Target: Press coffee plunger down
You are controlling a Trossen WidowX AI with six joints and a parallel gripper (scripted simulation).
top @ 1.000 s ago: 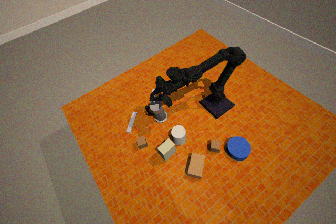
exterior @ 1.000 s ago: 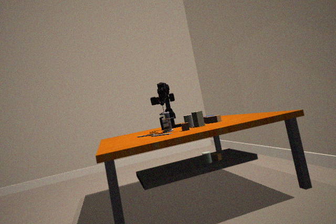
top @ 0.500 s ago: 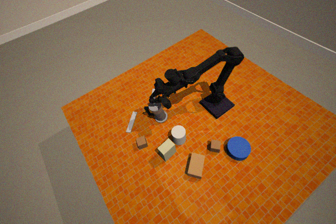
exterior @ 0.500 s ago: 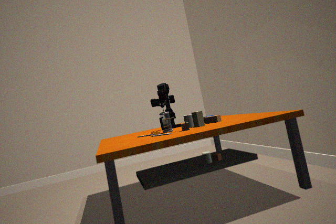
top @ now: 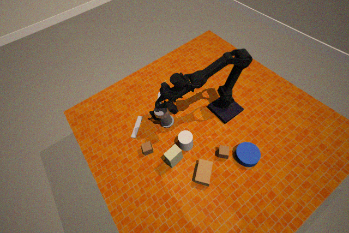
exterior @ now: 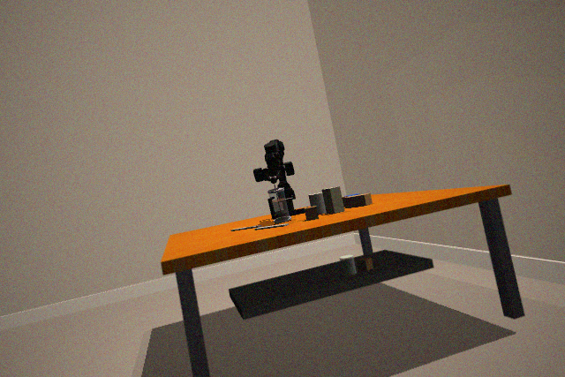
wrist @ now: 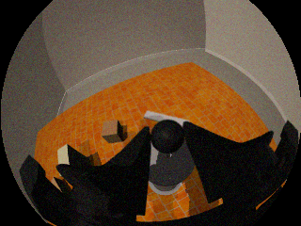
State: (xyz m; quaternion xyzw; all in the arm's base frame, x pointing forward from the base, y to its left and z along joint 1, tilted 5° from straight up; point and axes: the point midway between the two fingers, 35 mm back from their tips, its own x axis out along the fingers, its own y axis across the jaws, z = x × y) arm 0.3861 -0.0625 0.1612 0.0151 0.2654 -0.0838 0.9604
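Right now my gripper tip is 1 cm past the coffee press and 10 cm above it. Also, from my gripper tip: white cylinder 7 cm behind, 19 cm to the left, 15 cm below; tan flat box 8 cm behind, 38 cm to the left, 17 cm below; blue disc 33 cm behind, 39 cm to the left, 17 cm below.
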